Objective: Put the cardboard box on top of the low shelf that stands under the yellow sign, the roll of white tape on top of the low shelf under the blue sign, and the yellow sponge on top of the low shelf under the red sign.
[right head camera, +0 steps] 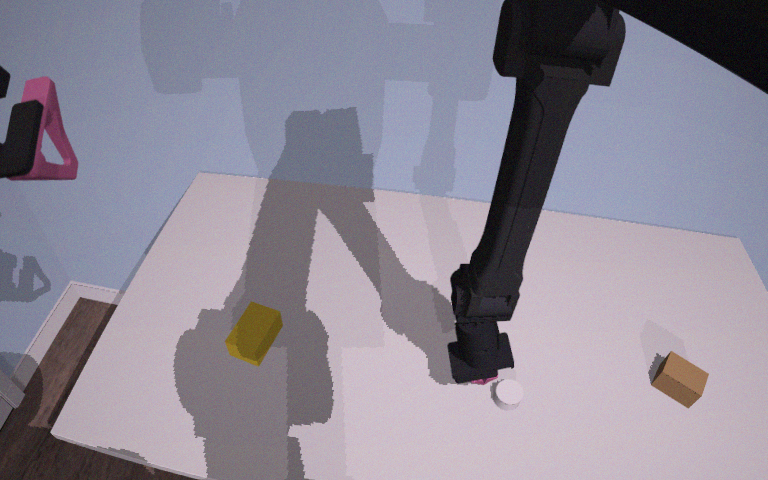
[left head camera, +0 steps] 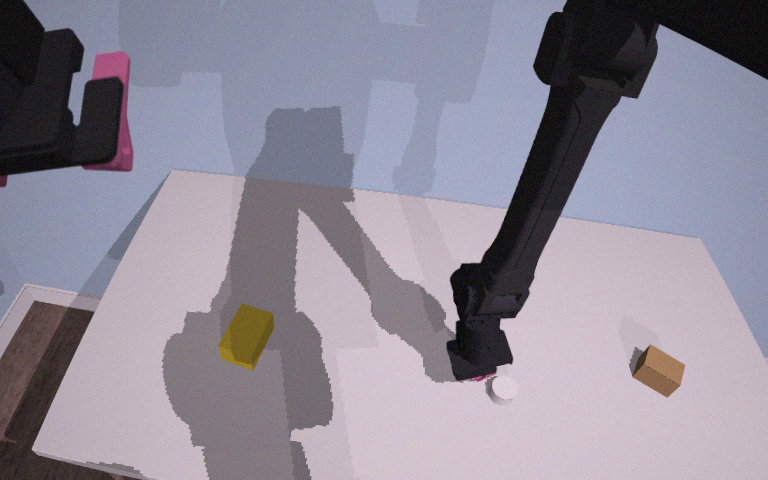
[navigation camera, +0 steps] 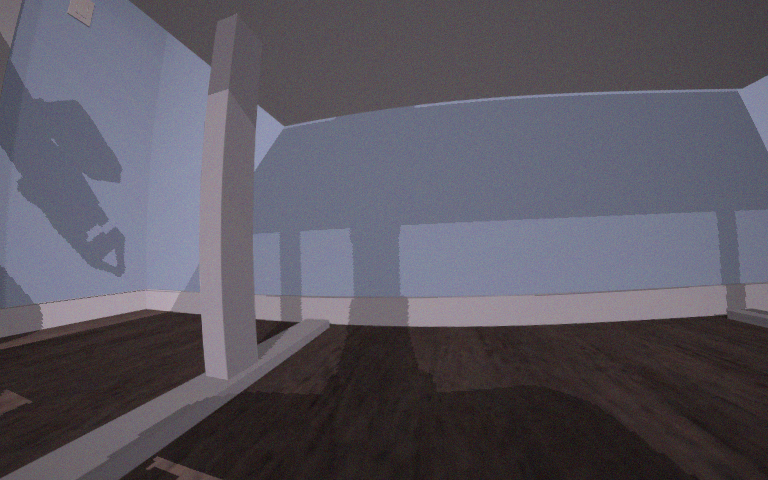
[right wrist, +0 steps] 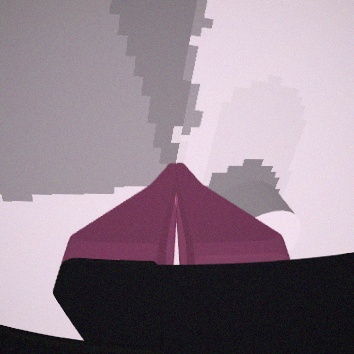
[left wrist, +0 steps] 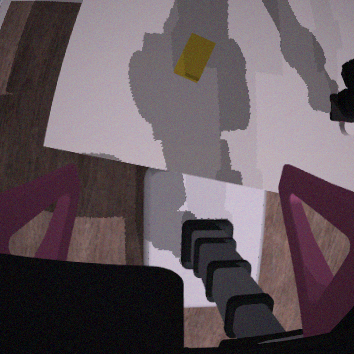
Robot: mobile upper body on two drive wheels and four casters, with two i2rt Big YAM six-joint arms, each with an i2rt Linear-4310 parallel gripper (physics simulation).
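Frame: origin at the left arm's base, x right, y ahead, z up, level; metres.
Where they show: left gripper, between the fingertips: (right head camera: pixel 25 178) (left head camera: pixel 65 169) (left wrist: pixel 178 175); right gripper, between the fingertips: (right head camera: pixel 483 381) (left head camera: pixel 477 378) (right wrist: pixel 175 174) (left wrist: pixel 335 112).
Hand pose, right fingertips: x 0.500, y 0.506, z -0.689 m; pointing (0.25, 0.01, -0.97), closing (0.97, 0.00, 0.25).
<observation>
Each offset is from my right fingertips to the centre of the thing. "spot": to the spot under its first point. Level surfaces: height alone.
The roll of white tape {dx +0.038, dy -0.037, dz +0.011 m} (left head camera: pixel 504 388) (right head camera: pixel 508 393) (right wrist: pixel 282 225) stands on the white table {dz -0.001 m} (left head camera: pixel 396 418) (right head camera: pixel 407 430). My right gripper (right wrist: pixel 175 174) (left head camera: pixel 483 378) (right head camera: pixel 484 380) is shut with nothing between its fingers, close beside the tape; in the right wrist view the tape is right of the fingertips, partly hidden by the finger. The yellow sponge {dx -0.411, dy +0.097, dz +0.022 m} (left head camera: pixel 246 336) (right head camera: pixel 254 333) (left wrist: pixel 195 57) lies at the left of the table. The cardboard box {dx +0.394, dy -0.051, dz +0.024 m} (left head camera: pixel 658 370) (right head camera: pixel 680 379) lies at the right. My left gripper (left wrist: pixel 178 175) is open and empty, at the left in the head views. The shelves and signs do not show.
A blue wall (left head camera: pixel 396 135) (right head camera: pixel 407 135) rises behind the table. In the navigation camera, a white table leg {spot: dx -0.554, dy +0.204, dz -0.439 m} (navigation camera: pixel 229 226) stands on a foot bar (navigation camera: pixel 141 424) at the left, under the table top {dz -0.026 m} (navigation camera: pixel 481 50), above a dark wooden floor {dz -0.721 m} (navigation camera: pixel 509 362).
</observation>
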